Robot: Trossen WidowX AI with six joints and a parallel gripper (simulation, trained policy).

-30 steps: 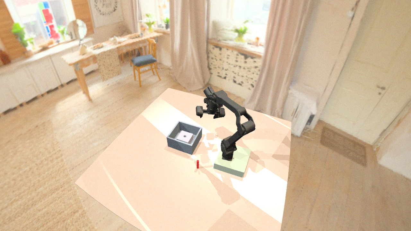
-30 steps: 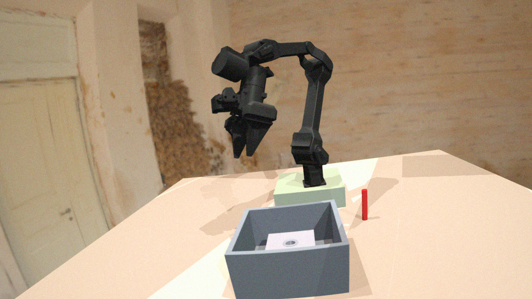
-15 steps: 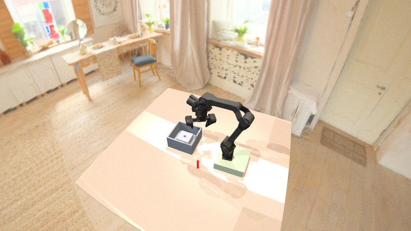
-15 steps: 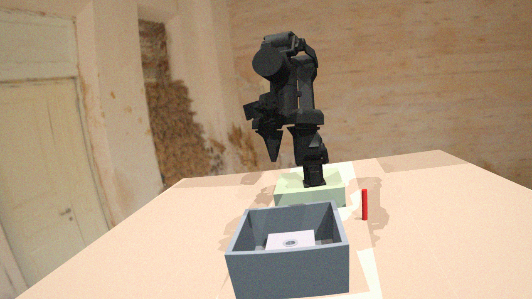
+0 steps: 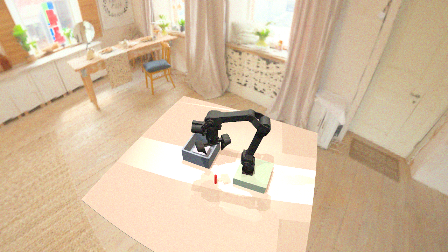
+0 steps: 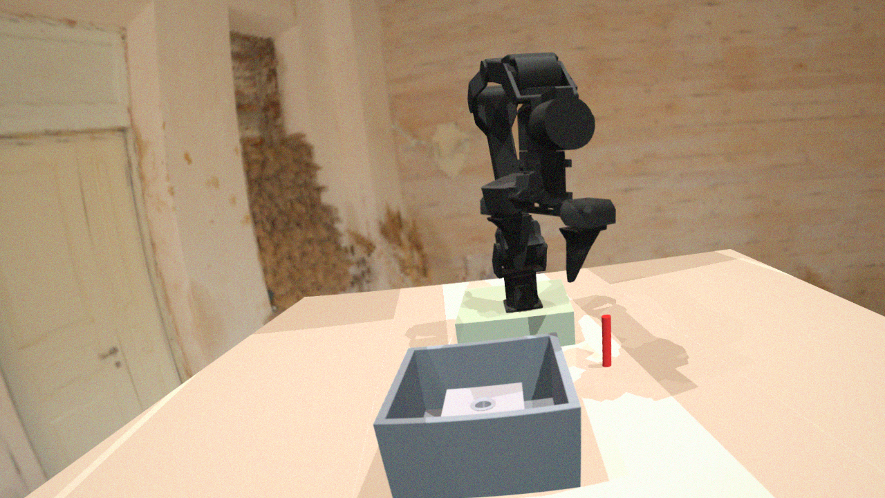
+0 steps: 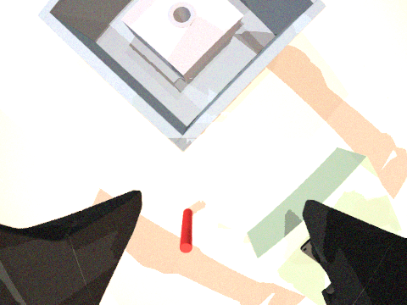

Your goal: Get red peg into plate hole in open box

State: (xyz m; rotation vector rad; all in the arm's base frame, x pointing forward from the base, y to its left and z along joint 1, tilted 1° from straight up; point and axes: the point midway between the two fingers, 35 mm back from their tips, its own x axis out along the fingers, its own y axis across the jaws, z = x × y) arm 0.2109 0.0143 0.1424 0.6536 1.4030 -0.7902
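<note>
Right now the red peg is 13 cm below my gripper tip, 9 cm to the left of it and 4 cm behind it. The rest, counted from my gripper tip: white plate: 12 cm below, 12 cm ahead, 9 cm to the right; then grey box: 14 cm below, 12 cm ahead, 9 cm to the right.
</note>
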